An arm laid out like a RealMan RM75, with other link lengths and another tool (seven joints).
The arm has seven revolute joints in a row. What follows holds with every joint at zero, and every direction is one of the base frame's.
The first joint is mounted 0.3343 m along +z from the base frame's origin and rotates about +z.
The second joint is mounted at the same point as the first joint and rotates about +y.
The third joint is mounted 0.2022 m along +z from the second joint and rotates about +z.
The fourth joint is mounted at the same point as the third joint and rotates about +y.
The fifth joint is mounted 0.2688 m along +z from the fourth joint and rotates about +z.
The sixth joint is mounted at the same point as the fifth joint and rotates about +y.
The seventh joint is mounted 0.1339 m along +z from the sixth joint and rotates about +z.
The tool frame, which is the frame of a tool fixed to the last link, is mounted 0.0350 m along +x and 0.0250 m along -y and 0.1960 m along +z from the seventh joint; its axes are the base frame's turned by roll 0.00, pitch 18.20 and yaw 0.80 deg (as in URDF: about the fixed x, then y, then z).
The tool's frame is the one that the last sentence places.
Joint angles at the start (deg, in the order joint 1, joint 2, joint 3, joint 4, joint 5, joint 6, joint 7):
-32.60, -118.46, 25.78, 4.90, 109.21, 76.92, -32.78
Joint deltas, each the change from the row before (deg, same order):
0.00, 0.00, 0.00, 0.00, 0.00, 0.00, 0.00
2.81, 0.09, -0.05, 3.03, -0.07, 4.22, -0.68
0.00, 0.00, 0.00, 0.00, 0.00, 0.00, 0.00
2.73, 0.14, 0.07, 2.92, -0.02, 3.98, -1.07
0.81, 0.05, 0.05, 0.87, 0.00, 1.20, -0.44
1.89, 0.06, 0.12, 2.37, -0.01, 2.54, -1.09
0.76, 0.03, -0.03, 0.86, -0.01, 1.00, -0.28
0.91, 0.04, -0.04, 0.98, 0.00, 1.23, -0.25
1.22, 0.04, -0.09, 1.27, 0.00, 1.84, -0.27
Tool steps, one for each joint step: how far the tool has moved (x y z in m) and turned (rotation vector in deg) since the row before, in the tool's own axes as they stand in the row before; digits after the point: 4 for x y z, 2 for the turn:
0.0000, 0.0000, 0.0000, 0.00, 0.00, 0.00
0.0133, -0.0039, -0.0181, 0.40, 1.82, 0.35
0.0000, 0.0000, 0.0000, 0.00, 0.00, 0.00
0.0124, -0.0021, -0.0181, 0.26, 1.43, 0.01
0.0038, -0.0002, -0.0053, 0.04, 0.39, -0.11
0.0083, -0.0017, -0.0128, 0.15, 0.61, 0.00
0.0034, -0.0005, -0.0051, 0.08, 0.26, 0.08
0.0042, 0.0000, -0.0061, 0.04, 0.33, 0.12
0.0065, 0.0011, -0.0078, -0.06, 0.60, 0.15

